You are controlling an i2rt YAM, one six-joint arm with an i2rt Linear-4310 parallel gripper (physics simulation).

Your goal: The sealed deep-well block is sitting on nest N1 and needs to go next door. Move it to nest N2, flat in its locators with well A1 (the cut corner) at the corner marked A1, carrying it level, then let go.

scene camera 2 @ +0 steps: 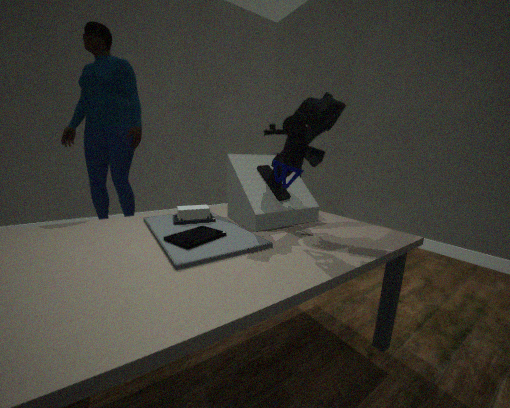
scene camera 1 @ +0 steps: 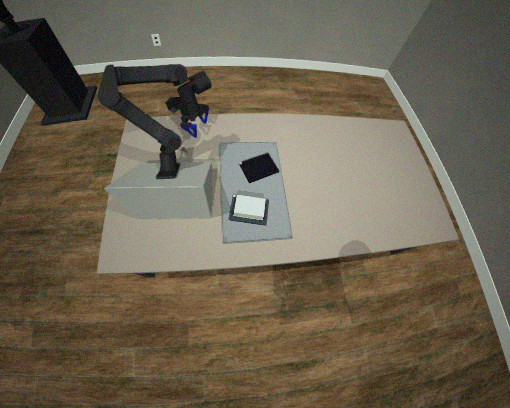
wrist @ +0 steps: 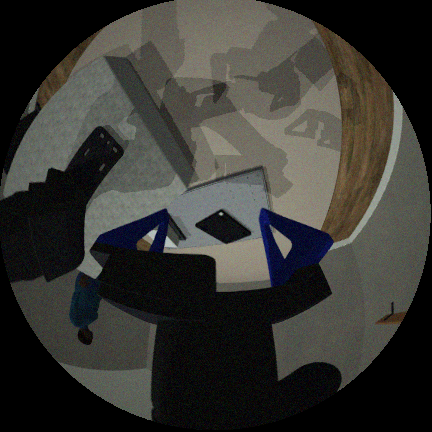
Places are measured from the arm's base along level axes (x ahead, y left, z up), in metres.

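Pixels of known places: gripper, fingertip midpoint: [scene camera 2: 280, 185] [scene camera 1: 200, 130] [wrist: 213, 213]; arm's base, origin of the base link: [scene camera 2: 272, 182] [scene camera 1: 169, 171] [wrist: 77, 184].
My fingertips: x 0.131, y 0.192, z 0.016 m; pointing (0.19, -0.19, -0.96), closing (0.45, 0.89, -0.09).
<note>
For each thing: its top centre in the pictures, then the offset to it from my fingertips. Level surfaces: height alone.
- white sealed block, middle of its top: [wrist: 160, 239] [scene camera 1: 250, 205] [scene camera 2: 193, 207] 0.185 m ahead, 0.329 m right, 0.117 m down
- nest, middle of its top: [scene camera 2: 195, 232] [wrist: 223, 232] [scene camera 1: 259, 166] 0.263 m ahead, 0.111 m right, 0.153 m down
- beige table, its level: 0.184 m down
The white sealed block [scene camera 1: 250, 206] [scene camera 2: 193, 213] sits on a dark nest [scene camera 1: 233, 218] [scene camera 2: 210, 219], N1, on the grey-blue board. In the wrist view the left finger partly hides the block [wrist: 169, 240]. The other nest [scene camera 1: 259, 167] [scene camera 2: 195, 237] [wrist: 223, 226], N2, is a bare black plate, turned at an angle on the same board. The cut corner and the A1 mark are too small to tell. My gripper [scene camera 1: 198, 126] [scene camera 2: 287, 181] [wrist: 213, 213] is open and empty, high above the table to the side of the board, well apart from the block and both nests.
The grey-blue board [scene camera 1: 255, 233] [scene camera 2: 177, 264] [wrist: 255, 180] lies on the beige table [scene camera 1: 360, 175] [scene camera 2: 100, 300]. The arm's pale wedge-shaped base block [scene camera 1: 160, 202] [scene camera 2: 287, 217] [wrist: 150, 115] stands beside the board. A person [scene camera 2: 110, 100] stands behind the table. A dark pedestal [scene camera 1: 45, 70] stands at the far left.
</note>
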